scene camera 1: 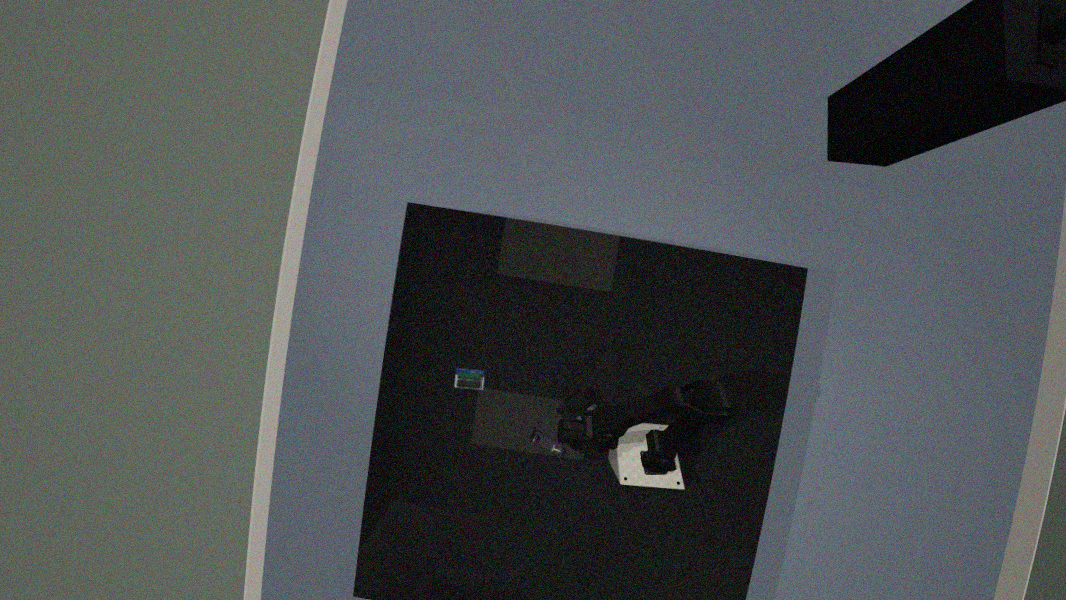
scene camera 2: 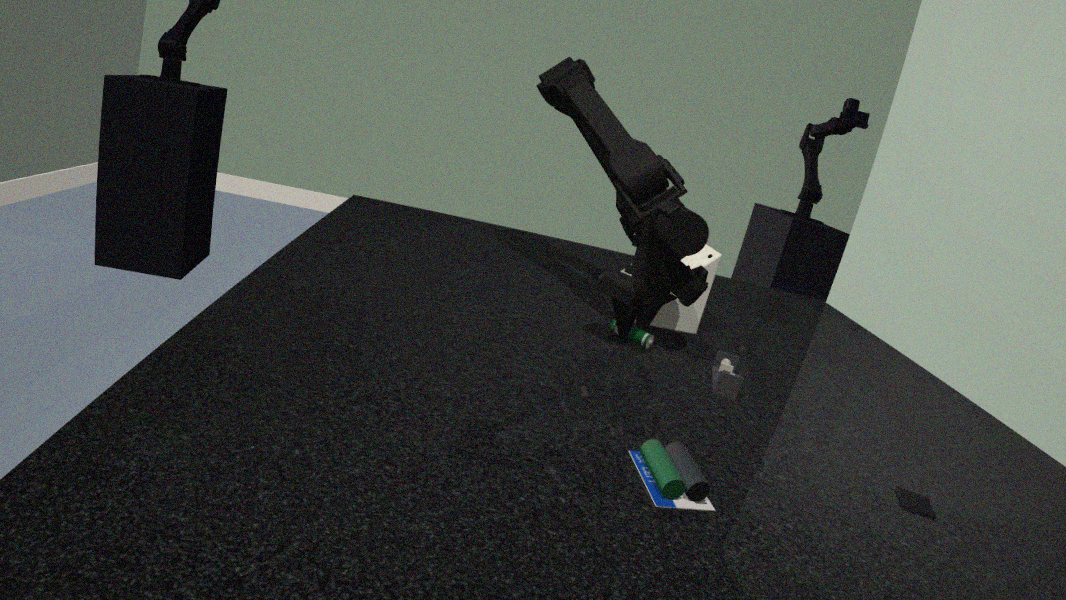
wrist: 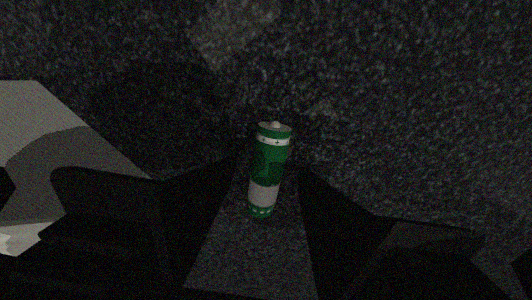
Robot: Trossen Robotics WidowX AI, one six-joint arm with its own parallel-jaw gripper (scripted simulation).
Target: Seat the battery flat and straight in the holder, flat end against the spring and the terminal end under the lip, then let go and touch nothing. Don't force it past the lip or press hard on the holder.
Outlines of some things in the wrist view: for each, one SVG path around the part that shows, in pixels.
The gripper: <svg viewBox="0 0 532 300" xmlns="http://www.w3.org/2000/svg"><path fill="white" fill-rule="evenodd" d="M528 249L511 262L511 265L519 282L522 284L523 290L525 290L525 294L532 300L532 249ZM300 167L297 177L298 195L319 300L512 300L511 297L509 298L500 287L495 285L486 274L481 272L470 261L470 258L481 250L484 243L484 237L469 228L465 229L445 224L375 216L356 202L342 195L337 189L307 167ZM0 166L1 212L16 187L6 170ZM237 156L230 155L165 181L127 176L80 166L63 166L54 169L51 173L50 181L65 209L66 215L38 232L41 240L19 256L0 253L0 300L267 300L183 287L206 240L213 220L230 188L236 170Z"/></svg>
A battery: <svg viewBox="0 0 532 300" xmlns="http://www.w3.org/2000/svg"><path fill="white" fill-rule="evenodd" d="M276 120L272 122L259 122L255 137L247 196L247 210L256 218L269 217L273 212L289 148L292 129Z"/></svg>
